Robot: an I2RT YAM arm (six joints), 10 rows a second.
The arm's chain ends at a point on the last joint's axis. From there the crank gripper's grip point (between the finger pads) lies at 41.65 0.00 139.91 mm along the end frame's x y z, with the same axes.
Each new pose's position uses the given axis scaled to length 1; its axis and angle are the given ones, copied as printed.
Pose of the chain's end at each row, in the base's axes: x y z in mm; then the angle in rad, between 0 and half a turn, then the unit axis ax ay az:
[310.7, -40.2, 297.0, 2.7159, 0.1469, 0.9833, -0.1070]
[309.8, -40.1, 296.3, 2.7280, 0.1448, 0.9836, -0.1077]
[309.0, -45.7, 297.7, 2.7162, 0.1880, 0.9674, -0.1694]
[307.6, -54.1, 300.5, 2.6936, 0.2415, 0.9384, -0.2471]
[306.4, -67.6, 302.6, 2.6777, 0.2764, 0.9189, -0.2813]
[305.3, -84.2, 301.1, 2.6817, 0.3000, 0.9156, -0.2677]
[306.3, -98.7, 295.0, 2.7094, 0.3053, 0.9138, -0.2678]
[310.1, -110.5, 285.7, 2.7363, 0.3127, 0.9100, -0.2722]
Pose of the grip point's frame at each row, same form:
[327.1, -67.2, 154.5, 2.7159, 0.1469, 0.9833, -0.1070]
[324.5, -67.1, 153.6, 2.7280, 0.1448, 0.9836, -0.1077]
[321.2, -88.8, 158.8, 2.7162, 0.1880, 0.9674, -0.1694]
[315.7, -116.9, 169.0, 2.6936, 0.2415, 0.9384, -0.2471]
[312.1, -138.6, 175.2, 2.6777, 0.2764, 0.9189, -0.2813]
[310.6, -151.1, 171.5, 2.6817, 0.3000, 0.9156, -0.2677]
[307.6, -164.4, 164.7, 2.7094, 0.3053, 0.9138, -0.2678]
[307.0, -176.0, 155.3, 2.7363, 0.3127, 0.9100, -0.2722]

